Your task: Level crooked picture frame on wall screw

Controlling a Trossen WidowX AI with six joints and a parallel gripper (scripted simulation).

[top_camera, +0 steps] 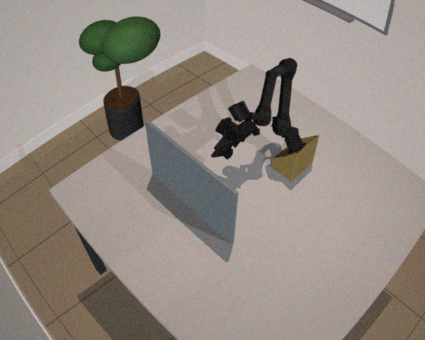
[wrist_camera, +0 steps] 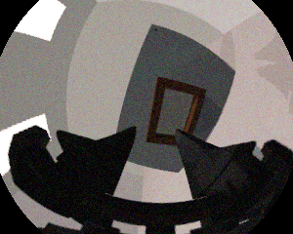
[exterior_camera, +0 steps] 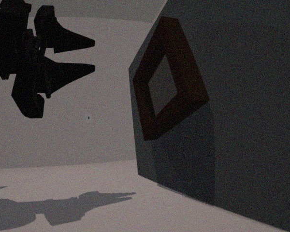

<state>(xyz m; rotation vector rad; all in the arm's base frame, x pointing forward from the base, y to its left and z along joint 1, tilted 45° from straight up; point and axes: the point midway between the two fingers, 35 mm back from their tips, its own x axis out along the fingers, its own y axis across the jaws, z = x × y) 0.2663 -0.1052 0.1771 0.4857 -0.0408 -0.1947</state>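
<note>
My gripper tip is 10 cm short of the brown wooden picture frame, 2 cm to the left of it and 6 cm above it. From my gripper tip the other things lie so: dark grey wall panel: 11 cm ahead, 2 cm to the right, 7 cm below.
</note>
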